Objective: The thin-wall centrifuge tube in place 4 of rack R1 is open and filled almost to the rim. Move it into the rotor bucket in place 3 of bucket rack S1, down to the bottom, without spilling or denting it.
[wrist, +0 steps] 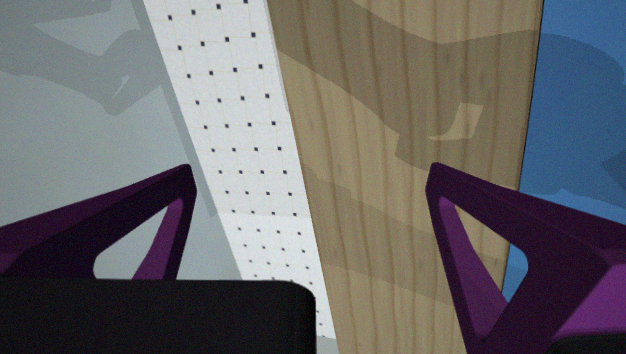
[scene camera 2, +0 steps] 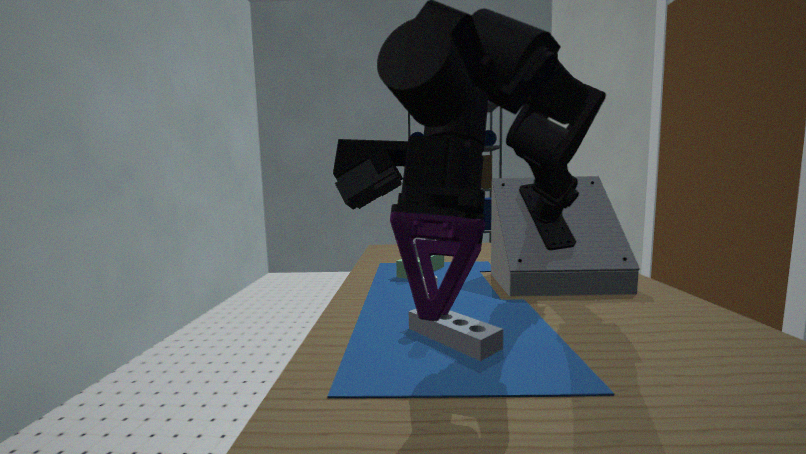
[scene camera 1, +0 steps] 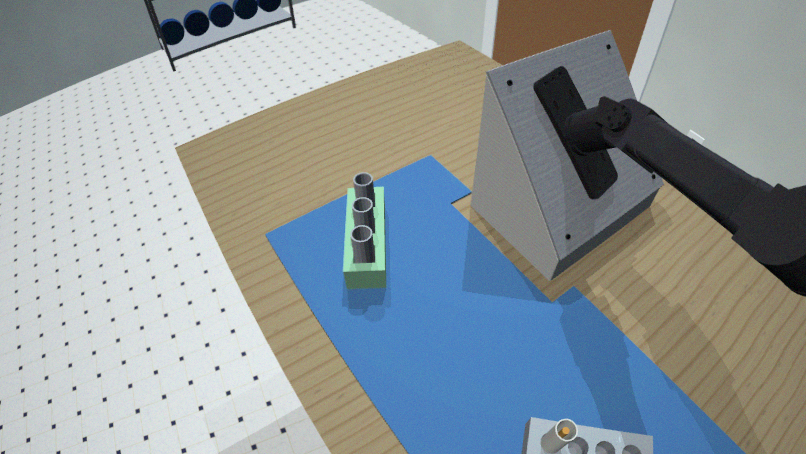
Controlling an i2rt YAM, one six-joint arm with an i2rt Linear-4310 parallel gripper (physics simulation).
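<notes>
The open centrifuge tube stands in the end hole of the grey rack R1, its pale rim and some orange inside showing in scene camera 1. In scene camera 2 my gripper hides the tube; its purple fingertips are low at that end of the rack. In the wrist view the fingers are wide open with no object seen between them. The green bucket rack S1 holds three upright grey buckets. I cannot tell which bucket is place 3.
Both racks stand on a blue mat on the wooden table. The arm's base sits on a sloped grey block beside the mat. The table's edge borders the white dotted floor.
</notes>
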